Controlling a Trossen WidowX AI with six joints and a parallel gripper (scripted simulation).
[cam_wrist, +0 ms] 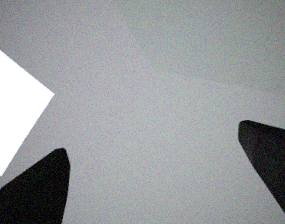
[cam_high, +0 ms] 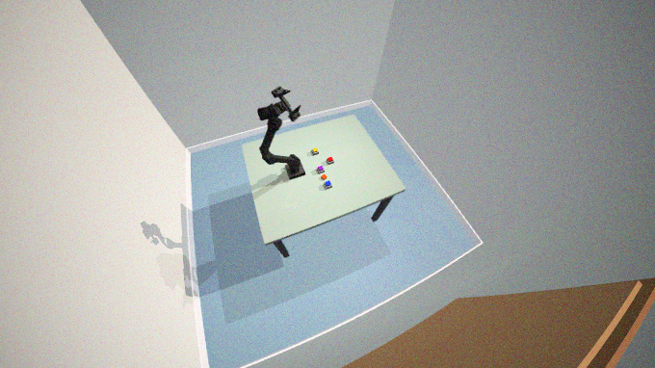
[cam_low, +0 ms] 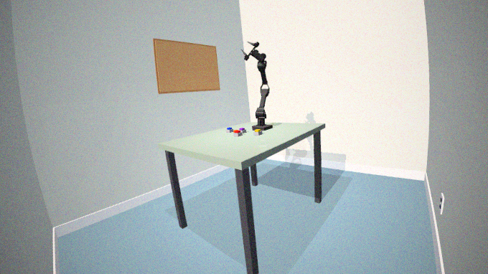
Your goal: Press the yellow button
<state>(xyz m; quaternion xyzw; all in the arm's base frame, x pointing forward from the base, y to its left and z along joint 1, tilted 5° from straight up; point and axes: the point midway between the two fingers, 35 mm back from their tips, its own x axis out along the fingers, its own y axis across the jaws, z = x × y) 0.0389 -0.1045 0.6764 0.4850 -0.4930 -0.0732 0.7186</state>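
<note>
The yellow button lies 710 mm below my gripper tip, 200 mm to the left of it and 160 mm ahead of it. The rest, counted from my gripper tip: blue button 710 mm below, 150 mm ahead, 130 mm to the right; purple button 710 mm below, 140 mm ahead, 20 mm to the left; orange block 730 mm below, 150 mm ahead, 50 mm to the right.
</note>
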